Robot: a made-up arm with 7 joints. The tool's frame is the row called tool. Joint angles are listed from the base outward.
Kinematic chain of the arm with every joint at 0, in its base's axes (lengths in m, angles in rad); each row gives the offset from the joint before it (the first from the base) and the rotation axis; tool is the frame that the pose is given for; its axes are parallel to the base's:
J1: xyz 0 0 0.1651 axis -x
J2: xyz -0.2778 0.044 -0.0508 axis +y
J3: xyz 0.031 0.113 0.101 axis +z
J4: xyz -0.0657 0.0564 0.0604 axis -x
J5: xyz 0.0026 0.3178 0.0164 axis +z
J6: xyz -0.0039 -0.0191 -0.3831 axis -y
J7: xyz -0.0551 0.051 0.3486 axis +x
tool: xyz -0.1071 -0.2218 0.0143
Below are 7 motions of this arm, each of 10 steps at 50 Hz.
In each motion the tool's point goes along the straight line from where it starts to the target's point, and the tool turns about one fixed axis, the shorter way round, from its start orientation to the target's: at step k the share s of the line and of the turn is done. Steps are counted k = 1, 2, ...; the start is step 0. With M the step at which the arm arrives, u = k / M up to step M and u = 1 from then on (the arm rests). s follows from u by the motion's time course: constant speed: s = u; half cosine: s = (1 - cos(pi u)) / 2; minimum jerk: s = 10 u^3 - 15 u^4 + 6 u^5.
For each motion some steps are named. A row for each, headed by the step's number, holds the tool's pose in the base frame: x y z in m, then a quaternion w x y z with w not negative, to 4 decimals.
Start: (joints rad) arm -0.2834 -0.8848 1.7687 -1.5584 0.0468 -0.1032 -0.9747
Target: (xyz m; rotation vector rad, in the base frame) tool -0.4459 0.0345 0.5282 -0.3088 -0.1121 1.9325
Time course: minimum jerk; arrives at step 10
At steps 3, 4, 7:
3: -0.4609 -0.0621 0.5067 0.6093 -0.0857 -0.1373 0.7762
4: -0.4581 -0.0443 0.5107 0.6003 -0.0942 -0.1209 0.7850
7: -0.4488 0.0157 0.5240 0.5678 -0.1222 -0.0651 0.8114

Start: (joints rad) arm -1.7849 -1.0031 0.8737 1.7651 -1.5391 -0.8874 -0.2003
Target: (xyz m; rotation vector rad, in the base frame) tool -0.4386 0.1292 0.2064 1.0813 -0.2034 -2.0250
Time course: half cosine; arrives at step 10
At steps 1, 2, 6, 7, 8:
1: -0.4140 0.1513 0.2055 0.3871 0.4026 -0.1231 -0.8203
2: -0.4158 0.1497 0.2056 0.3885 0.4045 -0.1200 -0.8191
6: -0.4299 0.1370 0.2061 0.3997 0.4196 -0.0957 -0.8093
7: -0.4334 0.1339 0.2062 0.4024 0.4233 -0.0896 -0.8068
8: -0.4362 0.1314 0.2063 0.4046 0.4262 -0.0848 -0.8047

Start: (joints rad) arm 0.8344 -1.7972 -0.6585 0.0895 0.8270 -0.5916 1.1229
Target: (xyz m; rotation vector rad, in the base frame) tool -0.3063 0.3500 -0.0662 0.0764 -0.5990 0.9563
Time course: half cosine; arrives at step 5
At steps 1, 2, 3, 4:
1: -0.3083 0.3471 -0.0558 0.8417 0.0315 -0.2993 0.4483
2: -0.3078 0.3479 -0.0586 0.8425 0.0328 -0.2950 0.4496
3: -0.3071 0.3489 -0.0622 0.8434 0.0344 -0.2897 0.4513
4: -0.3065 0.3497 -0.0651 0.8441 0.0357 -0.2854 0.4526

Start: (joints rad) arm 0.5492 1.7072 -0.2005 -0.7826 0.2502 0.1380 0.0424
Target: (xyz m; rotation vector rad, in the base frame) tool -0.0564 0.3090 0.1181 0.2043 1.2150 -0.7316
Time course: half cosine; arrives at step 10
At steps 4, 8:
4: -0.0635 0.3239 0.0780 0.7545 0.0691 0.5106 -0.4066
8: -0.0574 0.3112 0.1122 0.7546 0.0901 0.5504 -0.3459

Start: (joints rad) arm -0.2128 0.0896 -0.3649 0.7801 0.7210 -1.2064 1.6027
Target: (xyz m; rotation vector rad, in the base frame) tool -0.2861 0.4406 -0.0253 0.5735 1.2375 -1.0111
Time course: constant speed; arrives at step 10
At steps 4, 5, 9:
4: -0.2520 0.4222 -0.0288 0.6603 0.2546 0.5314 -0.4656
5: -0.2577 0.4253 -0.0282 0.6604 0.2544 0.5341 -0.4625
9: -0.2804 0.4375 -0.0259 0.6607 0.2537 0.5445 -0.4501

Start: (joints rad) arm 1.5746 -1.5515 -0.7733 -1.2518 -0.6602 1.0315 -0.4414
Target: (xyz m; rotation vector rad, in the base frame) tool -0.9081 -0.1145 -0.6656 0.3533 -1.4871 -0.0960
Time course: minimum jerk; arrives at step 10
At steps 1, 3, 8, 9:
1: -0.8140 -0.0749 -0.7024 0.6672 0.2582 -0.6986 0.0124
3: -0.8286 -0.0810 -0.6967 0.6763 0.2431 -0.6953 0.0037
8: -0.9026 -0.1122 -0.6678 0.7180 0.1657 -0.6748 -0.0402
9: -0.9073 -0.1142 -0.6659 0.7204 0.1607 -0.6733 -0.0430

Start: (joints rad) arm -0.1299 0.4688 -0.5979 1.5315 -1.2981 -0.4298 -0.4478
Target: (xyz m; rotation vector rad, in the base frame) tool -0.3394 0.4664 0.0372 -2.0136 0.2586 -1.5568
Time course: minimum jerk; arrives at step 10
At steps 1, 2, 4, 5, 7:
1: -0.3439 0.4342 0.1242 0.3704 -0.7305 0.1326 -0.5582
2: -0.3436 0.4358 0.1199 0.3663 -0.7318 0.1309 -0.5595
4: -0.3425 0.4442 0.0971 0.3449 -0.7385 0.1216 -0.5664
5: -0.3417 0.4502 0.0811 0.3297 -0.7429 0.1150 -0.5711
7: -0.3401 0.4611 0.0515 0.3013 -0.7505 0.1028 -0.5791

